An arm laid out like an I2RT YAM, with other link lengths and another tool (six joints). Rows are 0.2 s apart.
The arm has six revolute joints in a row. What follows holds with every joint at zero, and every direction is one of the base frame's.
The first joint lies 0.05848 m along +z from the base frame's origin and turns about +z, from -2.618 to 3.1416 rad.
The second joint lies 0.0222 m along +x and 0.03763 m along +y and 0.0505 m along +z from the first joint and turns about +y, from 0 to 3.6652 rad.
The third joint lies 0.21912 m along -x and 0.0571 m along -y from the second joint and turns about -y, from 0 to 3.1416 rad.
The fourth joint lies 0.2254 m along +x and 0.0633 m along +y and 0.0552 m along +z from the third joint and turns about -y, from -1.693 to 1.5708 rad.
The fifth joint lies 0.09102 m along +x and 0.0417 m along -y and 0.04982 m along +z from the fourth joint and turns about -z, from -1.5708 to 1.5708 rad.
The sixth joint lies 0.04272 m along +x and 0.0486 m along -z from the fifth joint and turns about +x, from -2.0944 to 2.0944 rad.
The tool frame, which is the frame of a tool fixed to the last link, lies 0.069 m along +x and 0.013 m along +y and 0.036 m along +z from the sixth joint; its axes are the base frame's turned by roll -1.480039, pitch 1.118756 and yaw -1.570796 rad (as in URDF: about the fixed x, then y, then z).
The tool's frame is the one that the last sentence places.
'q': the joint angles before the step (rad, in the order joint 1, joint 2, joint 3, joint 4, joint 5, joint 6). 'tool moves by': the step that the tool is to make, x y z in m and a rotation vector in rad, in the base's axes. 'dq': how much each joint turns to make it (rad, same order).
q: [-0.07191 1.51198 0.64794 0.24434 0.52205 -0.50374]
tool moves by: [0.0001 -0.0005 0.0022 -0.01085 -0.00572 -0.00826]
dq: [0.00305 -0.00342 0.00010 0.00410 0.01525 -0.00229]
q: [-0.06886 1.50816 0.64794 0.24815 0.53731 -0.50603]
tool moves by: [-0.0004 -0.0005 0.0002 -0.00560 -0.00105 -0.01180]
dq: [0.00348 0.00032 0.00006 -0.00090 0.01567 0.00500]
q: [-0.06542 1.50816 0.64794 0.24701 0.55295 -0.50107]
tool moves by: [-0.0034 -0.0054 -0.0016 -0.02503 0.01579 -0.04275]
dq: [-0.00024 -0.00042 0.00030 -0.01718 0.04970 0.00430]
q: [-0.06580 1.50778 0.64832 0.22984 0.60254 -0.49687]
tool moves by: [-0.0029 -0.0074 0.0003 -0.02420 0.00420 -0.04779]
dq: [-0.00620 0.00038 0.00019 -0.00588 0.04799 0.00604]
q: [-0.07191 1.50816 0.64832 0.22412 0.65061 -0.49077]
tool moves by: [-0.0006 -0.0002 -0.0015 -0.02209 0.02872 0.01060]
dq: [-0.00097 0.00010 0.00348 -0.01034 0.00509 -0.03306]
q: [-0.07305 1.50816 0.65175 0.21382 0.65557 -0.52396]
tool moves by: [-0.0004 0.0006 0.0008 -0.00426 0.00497 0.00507]
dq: [0.00098 -0.00579 0.00020 -0.00591 -0.00051 -0.00774]
